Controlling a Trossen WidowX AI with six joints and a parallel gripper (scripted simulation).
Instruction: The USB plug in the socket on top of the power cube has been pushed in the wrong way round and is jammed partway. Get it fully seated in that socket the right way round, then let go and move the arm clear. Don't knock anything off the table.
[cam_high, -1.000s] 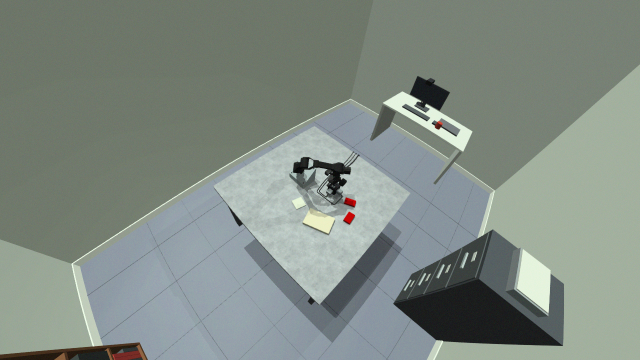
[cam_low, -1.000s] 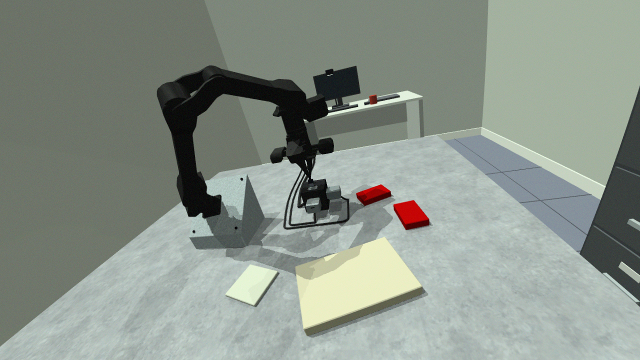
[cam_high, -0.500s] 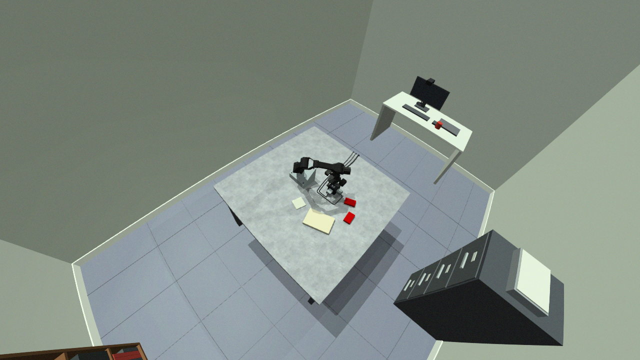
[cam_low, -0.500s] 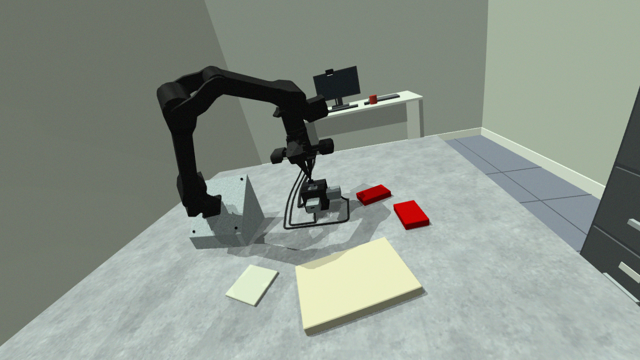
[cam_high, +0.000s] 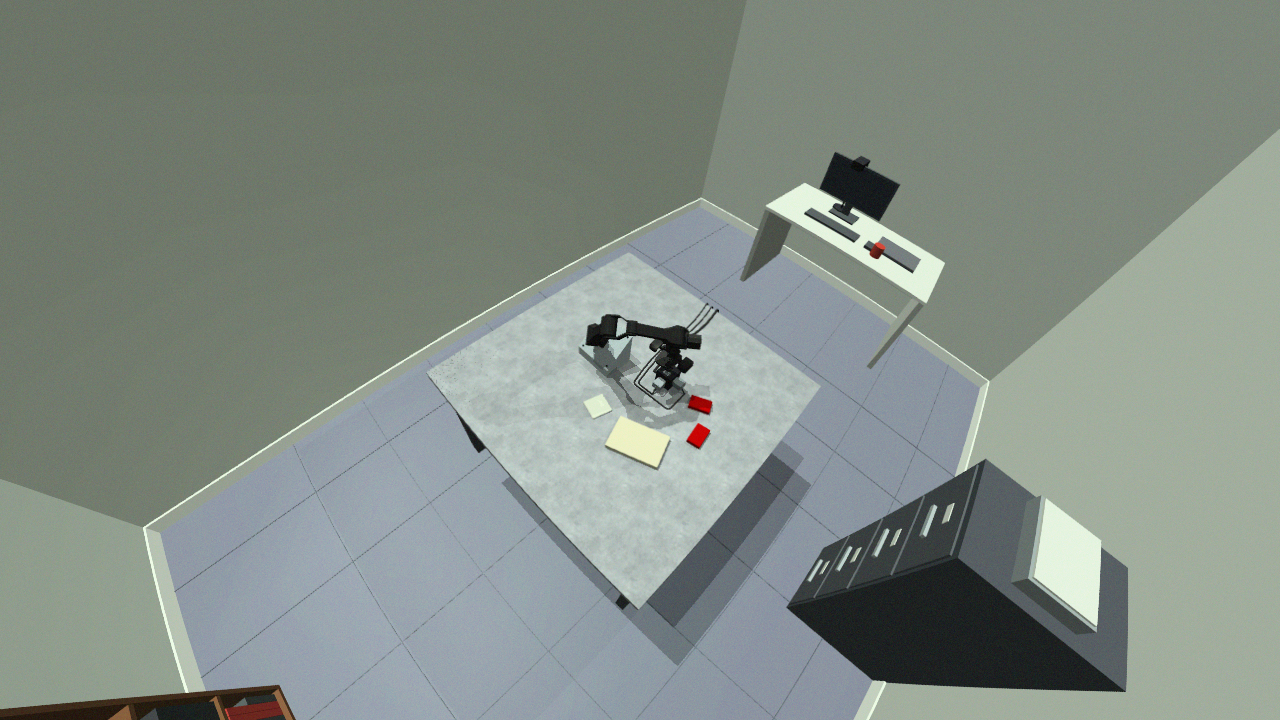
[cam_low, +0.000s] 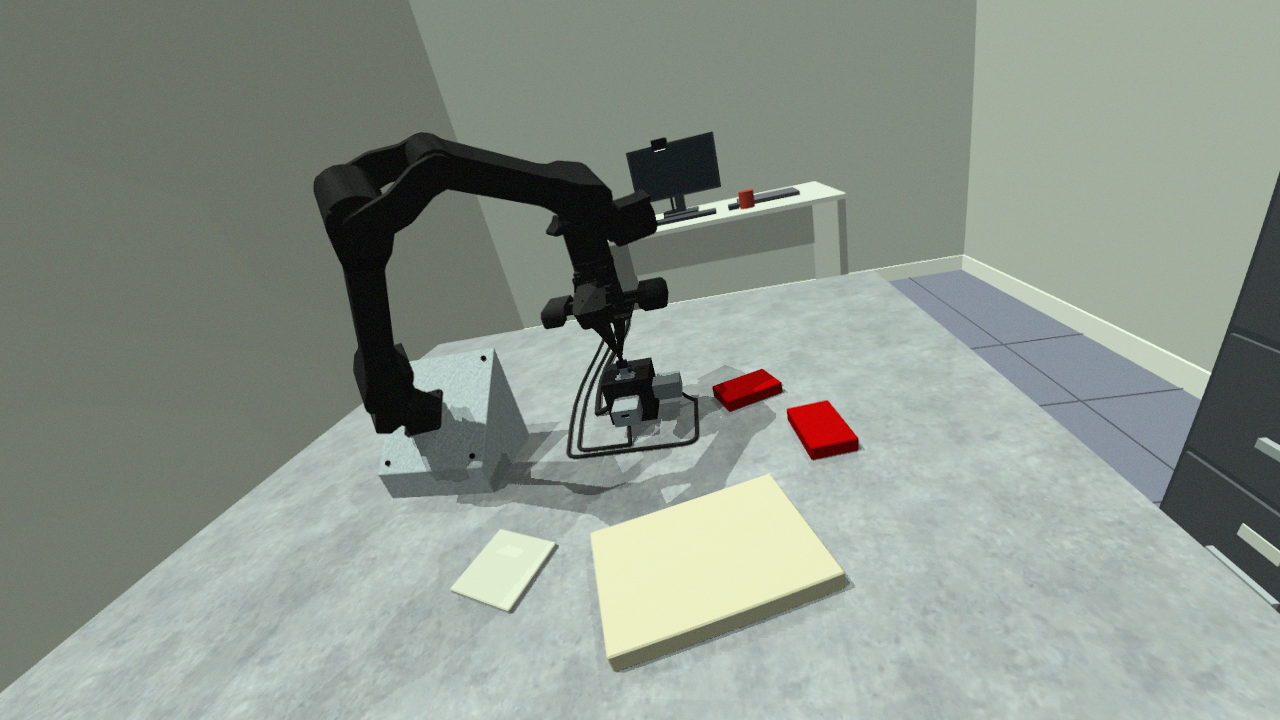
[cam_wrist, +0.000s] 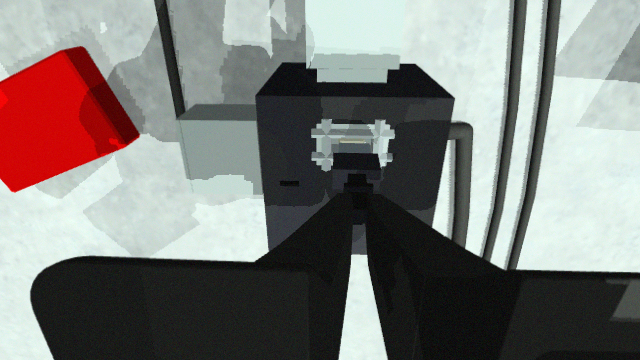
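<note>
Right now the dark USB plug is 20 mm below my gripper tip. Also, from my gripper tip: cream pad 310 mm to the right, 110 mm below, 100 mm ahead.
</note>
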